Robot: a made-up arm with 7 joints.
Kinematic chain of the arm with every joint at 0, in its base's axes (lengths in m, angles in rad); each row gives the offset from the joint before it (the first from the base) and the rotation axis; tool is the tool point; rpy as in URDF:
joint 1: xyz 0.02 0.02 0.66 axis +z
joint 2: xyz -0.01 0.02 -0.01 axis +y
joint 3: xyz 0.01 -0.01 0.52 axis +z
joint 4: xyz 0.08 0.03 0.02 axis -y
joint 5: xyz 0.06 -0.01 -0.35 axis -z
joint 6: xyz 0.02 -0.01 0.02 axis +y
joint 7: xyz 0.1 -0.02 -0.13 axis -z
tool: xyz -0.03 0.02 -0.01 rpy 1.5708 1.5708 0
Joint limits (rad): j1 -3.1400..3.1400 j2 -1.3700..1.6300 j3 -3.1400..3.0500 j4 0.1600..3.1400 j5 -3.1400..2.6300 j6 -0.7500..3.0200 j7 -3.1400..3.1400
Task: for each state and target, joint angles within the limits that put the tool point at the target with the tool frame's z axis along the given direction. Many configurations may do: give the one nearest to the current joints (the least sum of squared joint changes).
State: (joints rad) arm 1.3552 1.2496 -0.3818 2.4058 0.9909 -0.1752 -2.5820
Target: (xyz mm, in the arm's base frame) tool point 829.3 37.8 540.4 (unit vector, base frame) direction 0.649 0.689 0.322
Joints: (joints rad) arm 0.6169 1.3924 -0.7819 1.6549 1.1767 -0.4156 -2.7420
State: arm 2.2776 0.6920 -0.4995 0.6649 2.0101 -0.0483 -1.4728
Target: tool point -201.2 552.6 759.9 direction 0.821 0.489 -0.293
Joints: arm 2.2765 0.3620 -0.3761 1.0770 1.7966 0.4385 -1.6270
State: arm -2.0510 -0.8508 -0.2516 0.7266 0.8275 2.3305 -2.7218
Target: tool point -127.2 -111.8 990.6 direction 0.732 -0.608 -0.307
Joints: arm -1.8370 -0.3026 -0.2617 0.9532 -0.0377 2.3408 -2.7422
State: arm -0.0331 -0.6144 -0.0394 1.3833 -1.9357 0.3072 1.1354
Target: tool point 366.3 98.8 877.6 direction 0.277 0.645 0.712
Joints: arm 0.0299 -0.1930 0.0730 0.6345 -2.8058 0.4277 0.6081
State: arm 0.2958 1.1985 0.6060 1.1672 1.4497 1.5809 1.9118
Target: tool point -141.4 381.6 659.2 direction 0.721 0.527 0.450
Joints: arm 0.8517 1.1938 1.0123 0.5246 1.3287 1.6673 1.8617
